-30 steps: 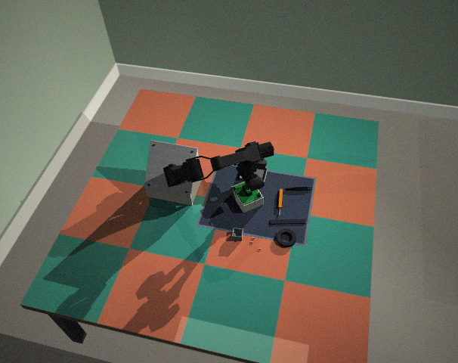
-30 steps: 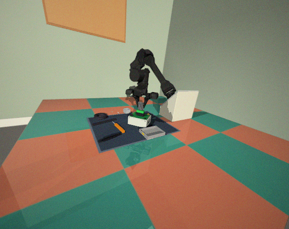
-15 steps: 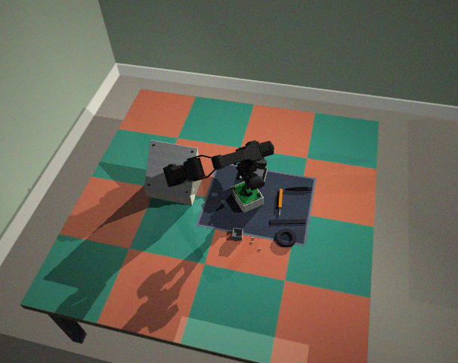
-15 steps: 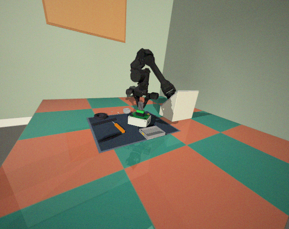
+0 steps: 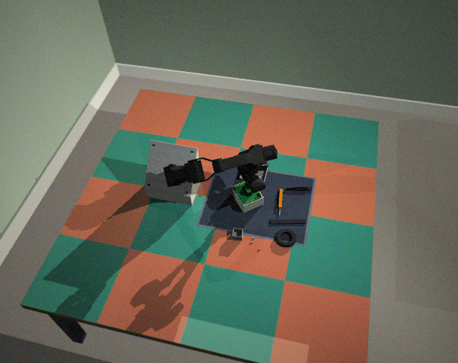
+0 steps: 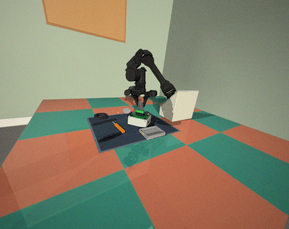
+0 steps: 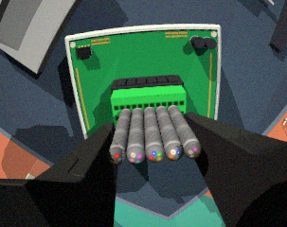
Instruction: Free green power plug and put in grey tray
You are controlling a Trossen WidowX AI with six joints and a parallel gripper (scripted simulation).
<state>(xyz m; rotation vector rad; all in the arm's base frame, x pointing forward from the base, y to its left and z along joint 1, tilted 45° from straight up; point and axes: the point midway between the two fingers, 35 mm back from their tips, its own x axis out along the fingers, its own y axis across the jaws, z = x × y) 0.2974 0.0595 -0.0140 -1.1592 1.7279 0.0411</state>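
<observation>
The green power plug is 20 mm below my gripper tip. From my gripper tip the other things lie so: black bar: 200 mm ahead, 110 mm below, 70 mm to the right; dark mat: 110 mm below, 50 mm ahead.
</observation>
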